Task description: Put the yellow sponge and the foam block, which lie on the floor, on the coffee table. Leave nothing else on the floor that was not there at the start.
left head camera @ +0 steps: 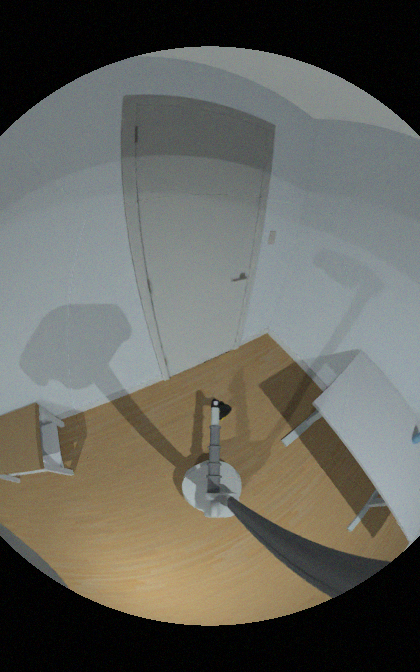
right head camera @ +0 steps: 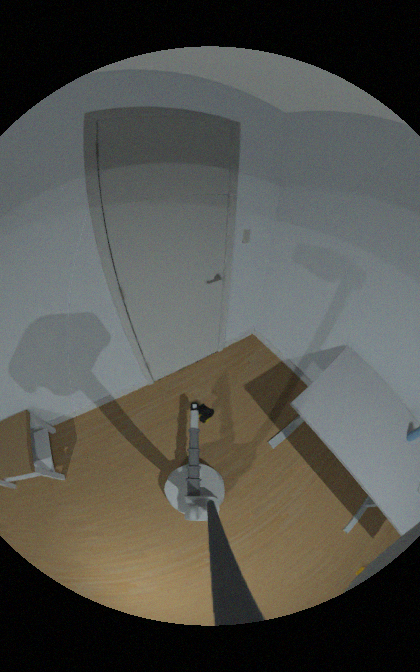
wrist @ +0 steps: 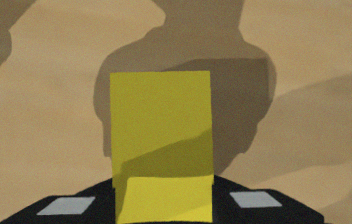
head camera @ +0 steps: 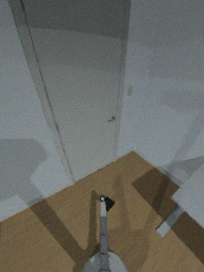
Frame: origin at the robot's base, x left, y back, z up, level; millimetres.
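Where they show: gripper, between the fingertips: [right head camera: 206, 419] [wrist: 164, 189].
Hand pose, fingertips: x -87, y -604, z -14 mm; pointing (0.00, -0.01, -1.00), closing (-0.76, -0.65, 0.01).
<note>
Things, the pixels of their top centre, and the offset from my fingertips. "spot": a spot on its surface instead. Level surfaces: height alone.
- yellow sponge, centre of its top: [wrist: 162, 152] dx +22, dy -24, dz +32 mm
- white table, height of its surface: dz +707 mm
- wood-topped piece with white legs, a spot on its surface: [right head camera: 15, 445] spot: dx +1549, dy +665, dz +437 mm
- blue object, a spot on its surface: [right head camera: 413, 434] spot: dx -1307, dy +646, dz +779 mm
The yellow sponge [wrist: 160, 110] stands between the two black fingers in the wrist view, with a finger against each side. A bit of it [right head camera: 203, 420] shows beneath the gripper in the right head view. My gripper [wrist: 164, 189] [head camera: 108, 203] [left head camera: 223, 410] [right head camera: 204, 412] is shut on it, low over the wooden floor, at the end of the arm. I cannot make out the foam block in any view. A white table [head camera: 194, 200] [left head camera: 360, 410] [right head camera: 350, 415] stands at the right; I cannot tell whether it is the coffee table.
A wood-topped piece with white legs [left head camera: 20, 440] [right head camera: 15, 445] stands at the left. A blue object [left head camera: 416, 436] [right head camera: 413, 434] is on the white table. A small orange-yellow patch [right head camera: 360, 570] shows at the lower right, beside a grey edge. A closed door [head camera: 85, 100] is ahead.
</note>
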